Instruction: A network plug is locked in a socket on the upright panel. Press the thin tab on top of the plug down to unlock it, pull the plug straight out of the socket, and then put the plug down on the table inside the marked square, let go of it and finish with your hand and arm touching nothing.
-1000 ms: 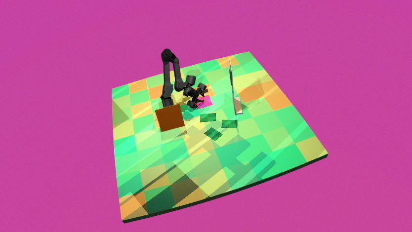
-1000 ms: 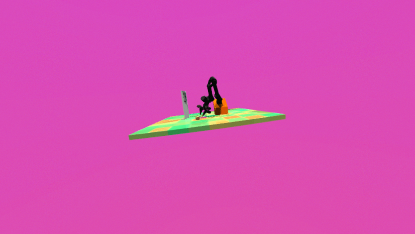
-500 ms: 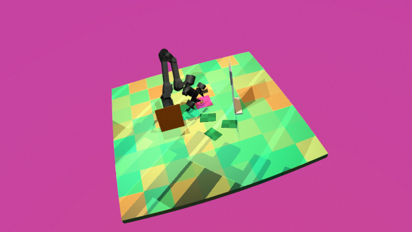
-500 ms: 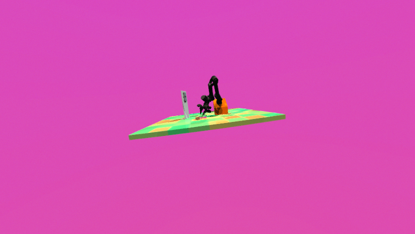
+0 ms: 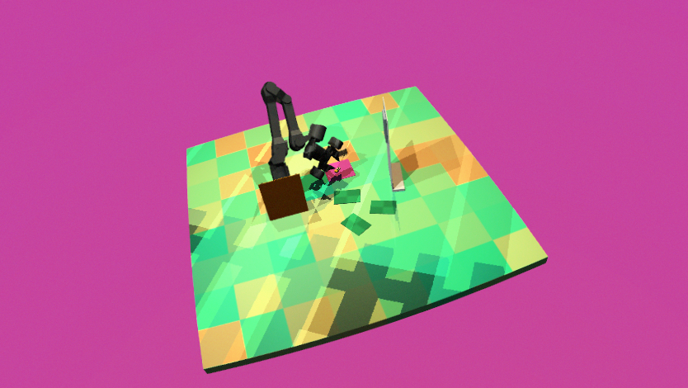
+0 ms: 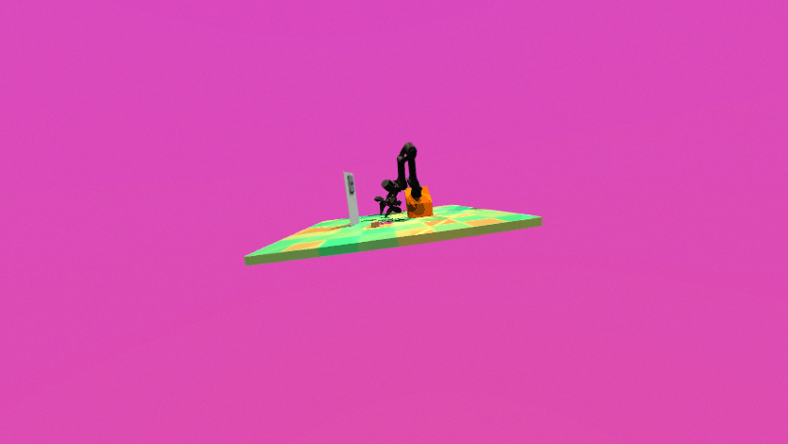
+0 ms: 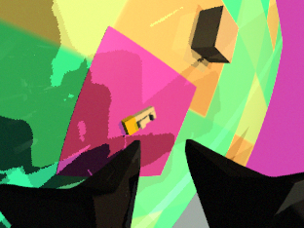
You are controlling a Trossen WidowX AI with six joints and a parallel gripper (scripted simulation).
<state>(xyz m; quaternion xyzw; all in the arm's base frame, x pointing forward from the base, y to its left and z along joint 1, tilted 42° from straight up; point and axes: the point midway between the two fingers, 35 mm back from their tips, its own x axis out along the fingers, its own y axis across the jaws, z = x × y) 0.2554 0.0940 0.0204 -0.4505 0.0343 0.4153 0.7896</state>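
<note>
The network plug is 10 mm to the left of my gripper tip and 30 mm below it. Also, from my gripper tip: grey panel: 180 mm ahead, 170 mm to the right, 130 mm above; then pink marked square: 10 mm ahead, 40 mm below.
</note>
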